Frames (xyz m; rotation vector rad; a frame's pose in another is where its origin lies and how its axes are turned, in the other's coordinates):
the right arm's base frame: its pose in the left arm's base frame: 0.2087 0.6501 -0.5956 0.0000 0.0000 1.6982
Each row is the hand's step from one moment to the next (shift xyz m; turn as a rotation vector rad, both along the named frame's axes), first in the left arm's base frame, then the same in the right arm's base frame.
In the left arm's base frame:
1: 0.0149 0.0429 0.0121 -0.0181 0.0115 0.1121
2: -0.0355 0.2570 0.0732 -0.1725 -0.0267 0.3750
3: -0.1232 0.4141 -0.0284 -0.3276 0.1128 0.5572
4: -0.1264 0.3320 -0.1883 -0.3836 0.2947 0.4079
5: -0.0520 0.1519 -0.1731 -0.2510 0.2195 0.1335
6: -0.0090 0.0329 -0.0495 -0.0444 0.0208 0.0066
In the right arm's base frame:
1: 0.0407 -0.0202 0.0121 0.0137 0.0165 0.1121
2: 0.2594 0.0026 0.0732 -0.0046 0.1745 0.3750
3: 0.4264 0.0696 -0.0284 0.1535 0.3106 0.5572
4: 0.3454 0.0832 -0.1883 0.3411 0.3430 0.4079
5: 0.1573 0.0323 -0.1731 0.2496 0.2211 0.1335
6: 0.0338 0.0047 -0.0495 0.0263 0.0414 0.0066

